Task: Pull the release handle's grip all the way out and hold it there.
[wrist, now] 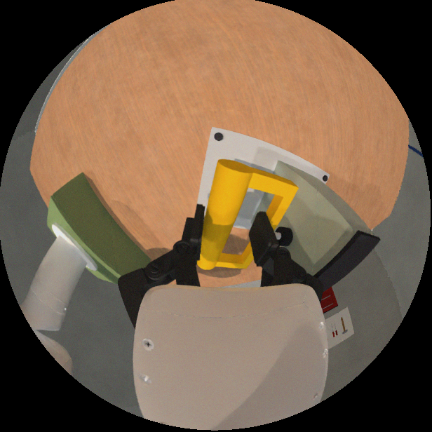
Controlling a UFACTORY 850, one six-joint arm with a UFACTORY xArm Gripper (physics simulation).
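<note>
The release handle's yellow grip (223,205) is a thick cylinder, joined to a flat yellow frame (274,183) on its right. The handle slants over a white mounting plate (205,170) with dark bolt heads. My gripper (228,219) is partly open, with its fingers around the lower half of the grip. The left finger stands close along the grip's left side; the image does not settle whether it touches. The right finger stands over the frame's far bar and hides part of it, with a visible gap between this finger and the grip.
A grey-green housing (317,220) with a black knob (284,236) stands right of the handle. A dark bar (348,259) lies at its outer edge. A green block (97,227) with a white cylinder (55,285) is at the left. The wooden table (150,90) extends behind. A picture card (341,327) shows lower right.
</note>
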